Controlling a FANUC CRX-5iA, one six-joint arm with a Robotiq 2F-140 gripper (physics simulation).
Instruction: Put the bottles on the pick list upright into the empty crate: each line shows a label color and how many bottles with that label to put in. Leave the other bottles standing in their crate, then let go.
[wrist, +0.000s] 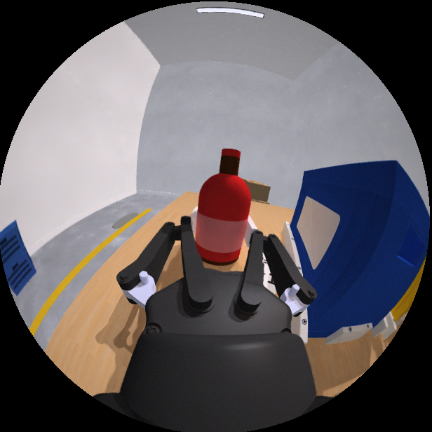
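Note:
A red bottle (223, 200) with a dark neck, a red cap and a pale pinkish-red band stands upright between the fingers in the middle of the wrist view. My gripper (220, 216) is shut on this bottle, with a pale fingertip pad at each side of it. A blue crate (360, 280) is at the right, close beside the gripper, with a hand opening in its wall. The inside of this crate is hidden, so I cannot tell whether it holds bottles. The pick list's lines cannot be read in this view.
The wooden table (95, 310) runs under the gripper and away behind the bottle. White fixture pieces (350, 332) edge the blue crate. A brown box (259, 191) is behind the bottle. Part of a yellow object (411, 299) shows at the far right. A yellow line (80, 265) crosses the floor.

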